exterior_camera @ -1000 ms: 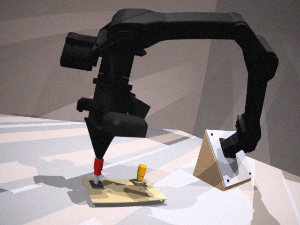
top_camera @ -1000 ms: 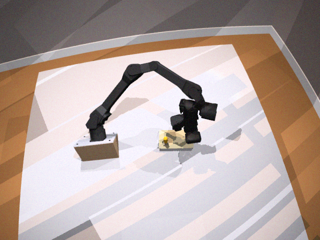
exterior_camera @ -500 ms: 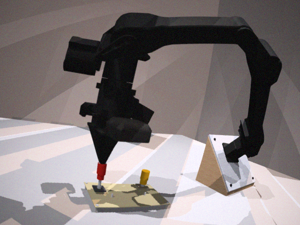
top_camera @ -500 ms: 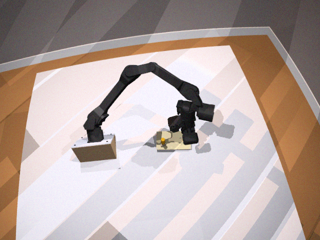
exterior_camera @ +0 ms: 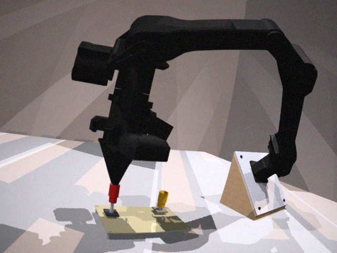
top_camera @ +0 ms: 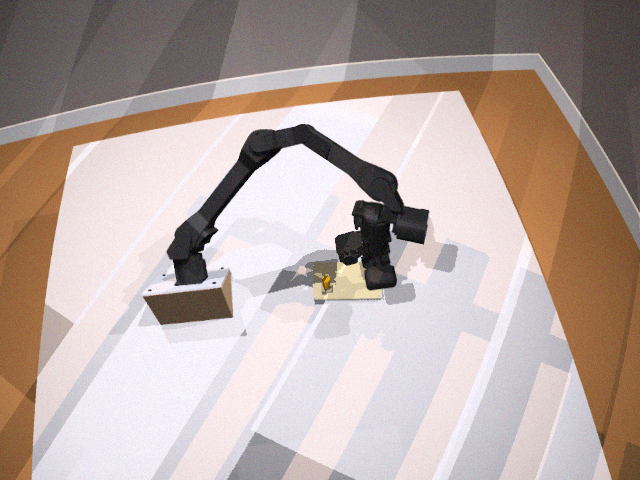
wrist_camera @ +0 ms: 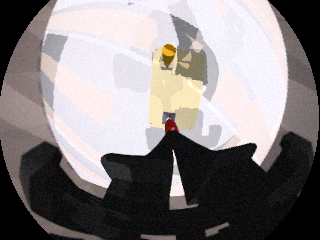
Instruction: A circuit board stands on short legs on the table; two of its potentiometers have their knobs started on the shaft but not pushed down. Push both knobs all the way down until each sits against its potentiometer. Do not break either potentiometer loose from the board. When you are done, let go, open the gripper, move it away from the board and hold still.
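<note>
Right now the red knob is 10 mm below my gripper tip. Round my gripper tip: yellow knob (110 mm behind, 10 mm to the right, 30 mm below).
</note>
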